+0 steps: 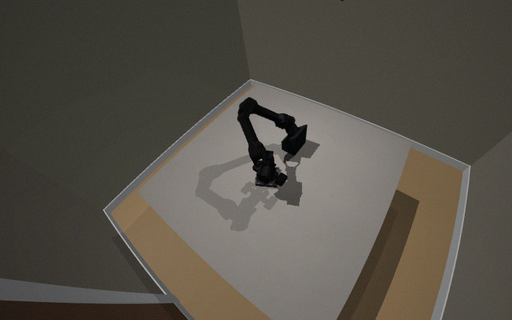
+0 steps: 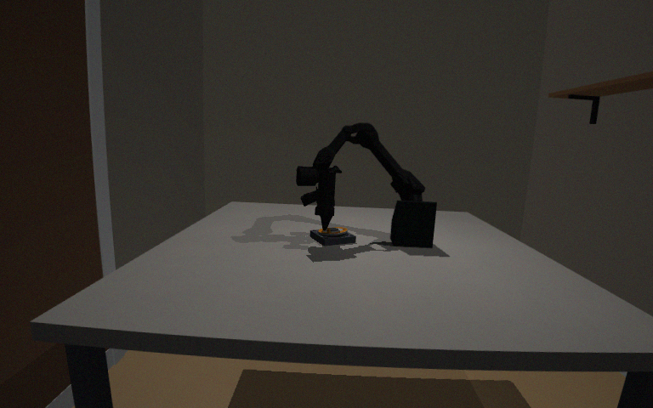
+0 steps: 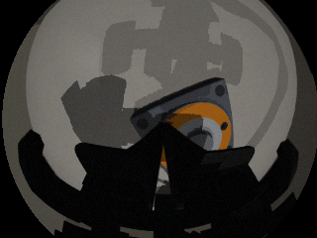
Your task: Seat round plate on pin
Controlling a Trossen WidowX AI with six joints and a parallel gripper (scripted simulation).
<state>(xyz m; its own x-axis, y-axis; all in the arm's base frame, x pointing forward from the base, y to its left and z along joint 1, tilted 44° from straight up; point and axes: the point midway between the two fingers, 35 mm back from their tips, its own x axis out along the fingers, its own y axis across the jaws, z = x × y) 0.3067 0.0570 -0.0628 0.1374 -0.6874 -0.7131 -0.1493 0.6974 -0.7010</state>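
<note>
The round plate lies 30 mm to the right of my gripper tip, 20 mm behind it and 10 mm below it.
</note>
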